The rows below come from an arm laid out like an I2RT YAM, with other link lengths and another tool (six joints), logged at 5 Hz.
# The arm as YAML. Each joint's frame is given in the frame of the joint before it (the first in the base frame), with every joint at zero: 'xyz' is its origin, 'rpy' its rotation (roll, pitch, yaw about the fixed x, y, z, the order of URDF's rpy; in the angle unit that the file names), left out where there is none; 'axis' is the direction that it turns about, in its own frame. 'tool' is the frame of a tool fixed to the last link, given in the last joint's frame.
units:
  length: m
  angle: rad
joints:
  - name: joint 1
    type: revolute
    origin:
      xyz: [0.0, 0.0, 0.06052]
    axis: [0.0, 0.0, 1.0]
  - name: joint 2
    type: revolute
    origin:
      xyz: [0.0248, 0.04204, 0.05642]
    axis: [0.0, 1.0, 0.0]
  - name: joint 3
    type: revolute
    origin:
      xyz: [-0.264, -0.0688, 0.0]
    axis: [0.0, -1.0, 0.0]
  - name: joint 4
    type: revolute
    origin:
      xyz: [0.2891, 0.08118, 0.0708]
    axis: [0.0, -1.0, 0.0]
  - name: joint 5
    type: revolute
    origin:
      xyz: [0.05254, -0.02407, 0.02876]
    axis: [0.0, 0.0, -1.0]
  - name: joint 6
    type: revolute
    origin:
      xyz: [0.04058, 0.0, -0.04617]
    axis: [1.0, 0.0, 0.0]
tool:
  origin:
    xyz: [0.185, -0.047, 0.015]
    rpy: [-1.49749, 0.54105, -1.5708]
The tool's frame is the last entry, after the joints.
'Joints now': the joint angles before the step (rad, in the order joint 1, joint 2, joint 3, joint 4, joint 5, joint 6). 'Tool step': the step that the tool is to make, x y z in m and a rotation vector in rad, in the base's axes. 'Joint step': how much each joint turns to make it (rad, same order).
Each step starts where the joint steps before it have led.
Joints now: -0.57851 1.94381 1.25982 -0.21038 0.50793 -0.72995
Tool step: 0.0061 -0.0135 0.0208 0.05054 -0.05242 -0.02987
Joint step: -0.02868 0.00934 0.11356 -0.11259 -0.05497 0.05106
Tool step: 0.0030 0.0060 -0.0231 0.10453 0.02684 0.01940
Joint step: -0.01323 0.04510 0.05673 -0.10018 -0.07585 0.01573
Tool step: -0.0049 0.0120 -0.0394 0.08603 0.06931 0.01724
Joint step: 0.00001 0.06036 0.01194 -0.05802 -0.03432 0.00002
